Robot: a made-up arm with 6 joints.
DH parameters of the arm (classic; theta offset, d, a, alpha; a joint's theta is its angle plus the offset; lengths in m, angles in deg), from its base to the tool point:
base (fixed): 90 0.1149 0 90
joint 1: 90 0.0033 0.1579 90
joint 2: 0 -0.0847 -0.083 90
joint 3: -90 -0.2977 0.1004 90
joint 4: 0 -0.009 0.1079 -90
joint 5: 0 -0.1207 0.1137 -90
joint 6: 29.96 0 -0.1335 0
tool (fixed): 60.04 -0.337 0 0
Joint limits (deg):
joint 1: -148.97..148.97
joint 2: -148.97..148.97
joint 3: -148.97..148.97
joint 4: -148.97..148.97
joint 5: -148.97..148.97
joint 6: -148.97..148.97
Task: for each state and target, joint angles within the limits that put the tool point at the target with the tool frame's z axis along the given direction. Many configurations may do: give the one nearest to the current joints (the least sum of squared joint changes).
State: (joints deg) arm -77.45 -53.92 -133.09 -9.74 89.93 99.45
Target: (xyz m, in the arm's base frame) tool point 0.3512 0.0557 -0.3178 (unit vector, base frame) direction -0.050 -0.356 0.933
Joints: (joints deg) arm -61.43 -8.00 -148.97 -1.93 66.99 61.55
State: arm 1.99 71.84 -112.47 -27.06 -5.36 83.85
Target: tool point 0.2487 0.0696 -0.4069 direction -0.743 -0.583 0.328
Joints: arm -26.59 62.37 -147.78 -59.22 25.76 81.18
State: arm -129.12 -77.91 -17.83 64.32 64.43 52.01
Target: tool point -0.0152 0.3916 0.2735 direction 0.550 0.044 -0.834
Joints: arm -145.49 -55.65 -39.67 71.40 108.58 74.58
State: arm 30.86 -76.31 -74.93 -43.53 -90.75 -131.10
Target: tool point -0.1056 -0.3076 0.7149 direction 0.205 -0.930 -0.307
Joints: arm 49.01 -107.47 -84.60 -44.48 -36.40 -120.16
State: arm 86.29 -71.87 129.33 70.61 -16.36 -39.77
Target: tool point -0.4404 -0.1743 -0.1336 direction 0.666 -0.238 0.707
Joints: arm 111.39 -123.44 124.96 91.75 -23.42 -56.16
